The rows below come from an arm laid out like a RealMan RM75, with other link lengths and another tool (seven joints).
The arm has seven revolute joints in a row. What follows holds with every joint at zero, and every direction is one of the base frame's. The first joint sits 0.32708 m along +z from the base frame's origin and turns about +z. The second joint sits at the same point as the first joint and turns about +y. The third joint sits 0.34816 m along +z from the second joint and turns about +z. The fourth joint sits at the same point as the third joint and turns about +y. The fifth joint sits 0.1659 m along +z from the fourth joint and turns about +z. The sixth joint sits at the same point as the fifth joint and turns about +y. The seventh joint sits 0.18 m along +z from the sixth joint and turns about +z. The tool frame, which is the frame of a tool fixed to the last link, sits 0.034 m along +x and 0.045 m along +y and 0.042 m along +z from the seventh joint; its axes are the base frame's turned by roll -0.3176, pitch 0 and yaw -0.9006 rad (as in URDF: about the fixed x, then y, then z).
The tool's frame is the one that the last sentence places.
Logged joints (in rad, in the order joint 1, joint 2, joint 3, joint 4, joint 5, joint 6, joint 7), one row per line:
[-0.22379, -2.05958, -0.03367, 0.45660, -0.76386, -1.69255, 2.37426]
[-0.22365, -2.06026, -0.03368, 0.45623, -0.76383, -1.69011, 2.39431]
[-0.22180, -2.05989, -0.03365, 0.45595, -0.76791, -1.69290, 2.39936]
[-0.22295, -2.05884, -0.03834, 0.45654, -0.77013, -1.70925, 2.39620]
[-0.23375, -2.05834, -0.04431, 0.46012, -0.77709, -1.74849, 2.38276]
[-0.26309, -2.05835, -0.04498, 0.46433, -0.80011, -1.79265, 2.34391]
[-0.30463, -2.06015, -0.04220, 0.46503, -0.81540, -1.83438, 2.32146]
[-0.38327, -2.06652, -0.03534, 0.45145, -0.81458, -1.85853, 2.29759]
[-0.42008, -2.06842, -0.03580, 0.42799, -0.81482, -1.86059, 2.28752]
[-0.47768, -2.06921, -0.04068, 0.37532, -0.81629, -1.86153, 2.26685]
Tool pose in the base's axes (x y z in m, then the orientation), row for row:
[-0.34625, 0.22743, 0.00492, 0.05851, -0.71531, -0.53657, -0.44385]
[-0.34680, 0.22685, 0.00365, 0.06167, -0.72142, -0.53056, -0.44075]
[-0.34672, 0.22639, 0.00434, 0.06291, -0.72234, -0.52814, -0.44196]
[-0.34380, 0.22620, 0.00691, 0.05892, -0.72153, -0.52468, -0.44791]
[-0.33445, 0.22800, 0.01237, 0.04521, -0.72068, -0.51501, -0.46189]
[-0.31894, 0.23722, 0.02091, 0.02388, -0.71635, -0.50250, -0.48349]
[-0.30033, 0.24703, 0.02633, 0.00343, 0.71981, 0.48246, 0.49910]
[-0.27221, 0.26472, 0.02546, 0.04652, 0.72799, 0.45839, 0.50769]
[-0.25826, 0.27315, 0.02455, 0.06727, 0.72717, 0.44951, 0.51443]
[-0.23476, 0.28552, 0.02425, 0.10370, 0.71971, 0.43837, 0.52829]
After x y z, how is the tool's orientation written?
As a quaternion, w x y z.
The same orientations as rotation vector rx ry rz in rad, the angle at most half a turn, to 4 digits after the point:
[-2.1672, -1.6256, -1.3447]
[-2.1815, -1.6044, -1.3328]
[-2.1827, -1.5959, -1.3355]
[-2.1855, -1.5892, -1.3567]
[-2.2011, -1.5730, -1.4107]
[-2.2169, -1.5551, -1.4963]
[2.2564, 1.5124, 1.5645]
[2.2217, 1.3989, 1.5494]
[2.1915, 1.3547, 1.5504]
[2.1229, 1.2931, 1.5583]

